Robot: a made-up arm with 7 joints.
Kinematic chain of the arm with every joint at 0, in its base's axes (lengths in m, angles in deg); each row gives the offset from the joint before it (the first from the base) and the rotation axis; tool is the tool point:
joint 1: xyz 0 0 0 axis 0 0.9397 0.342
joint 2: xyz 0 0 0 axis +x
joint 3: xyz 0 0 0 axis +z
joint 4: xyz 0.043 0 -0.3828 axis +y
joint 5: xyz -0.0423 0 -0.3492 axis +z
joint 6: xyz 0 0 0 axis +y
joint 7: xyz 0 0 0 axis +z
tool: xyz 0 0 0
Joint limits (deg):
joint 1: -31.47..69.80
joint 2: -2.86..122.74
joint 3: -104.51..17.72
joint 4: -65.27..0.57
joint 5: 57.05..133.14
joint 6: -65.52..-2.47
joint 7: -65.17..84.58
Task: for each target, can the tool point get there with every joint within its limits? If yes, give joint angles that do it. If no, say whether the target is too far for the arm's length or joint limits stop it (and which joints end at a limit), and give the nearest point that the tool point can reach.
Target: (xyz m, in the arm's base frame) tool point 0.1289 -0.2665 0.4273
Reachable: no: joint limits stop it (at a limit: joint 1, joint 2, joint 3, joint 4) | nearest point 0.1598 0.3740 0.5232 | short by 0.648 m
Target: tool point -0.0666 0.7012 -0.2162
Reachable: yes | joints 21.31 73.08 1.21 -16.06 115.98 -26.21 23.58
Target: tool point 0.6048 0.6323 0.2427
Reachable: no: too far | nearest point 0.4041 0.5224 0.1483 | short by 0.248 m
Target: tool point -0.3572 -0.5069 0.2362
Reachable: no: joint limits stop it (at a limit: joint 1, joint 2, joint 3, joint 4) | nearest point -0.3994 -0.4752 -0.2320 | short by 0.471 m
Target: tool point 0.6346 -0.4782 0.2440
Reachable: no: too far | nearest point 0.5102 -0.2489 -0.3419 | short by 0.641 m
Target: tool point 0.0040 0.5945 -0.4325
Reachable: yes | joints 8.58 61.30 -43.14 -21.25 104.74 -31.93 69.36
